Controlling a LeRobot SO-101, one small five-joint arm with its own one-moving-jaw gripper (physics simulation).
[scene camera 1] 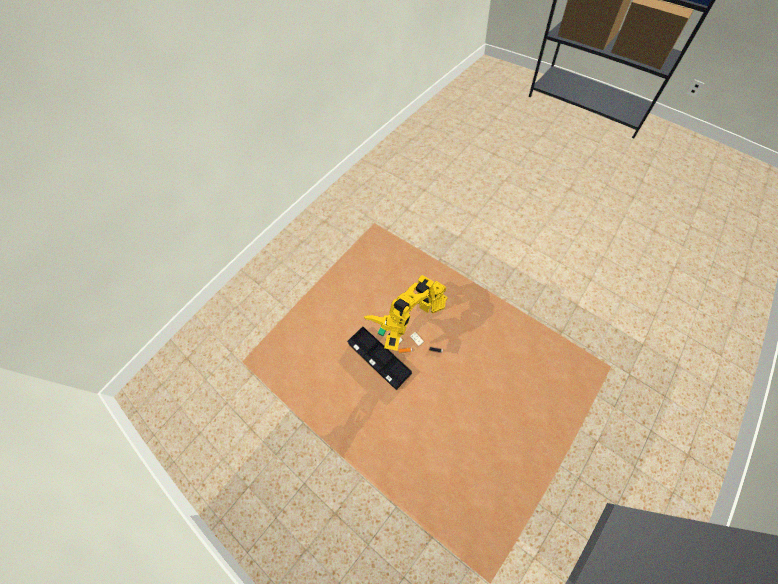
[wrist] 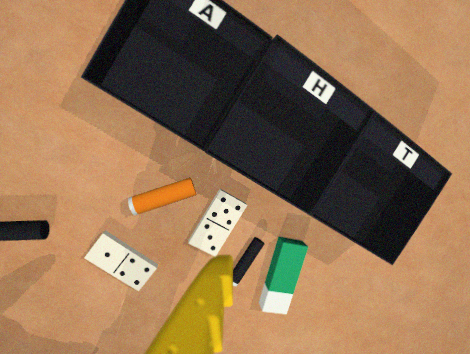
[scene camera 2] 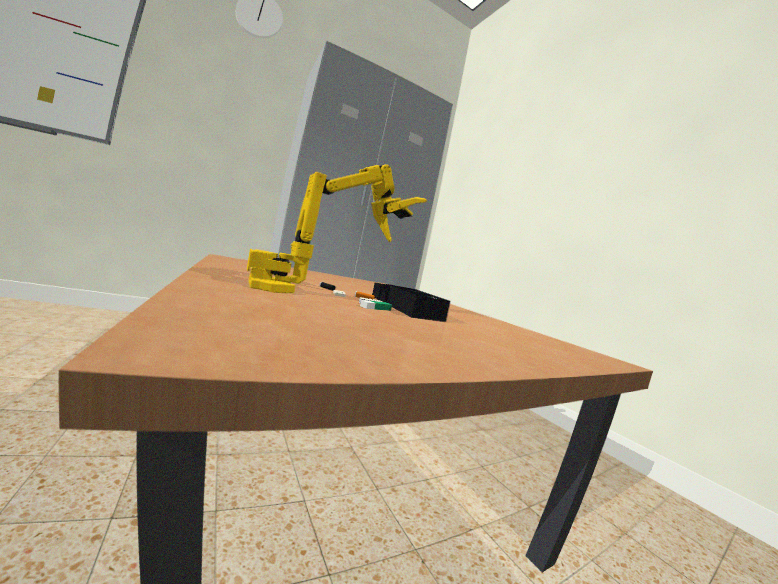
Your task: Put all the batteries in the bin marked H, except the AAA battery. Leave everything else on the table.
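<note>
An orange battery with a pale end lies on the table in front of the bins. A thick black battery is cut off by the left edge of the wrist view. The small, thin black AAA battery lies between a domino and the eraser, near the jaw tip in that view. Bin H is the middle one of three black bins; no object shows in it. My gripper is fully open and empty, high above the table; one notched jaw shows in the wrist view.
Bin A and bin T adjoin bin H. One domino lies close to the bins, another domino farther left. A green and white eraser lies before bin T.
</note>
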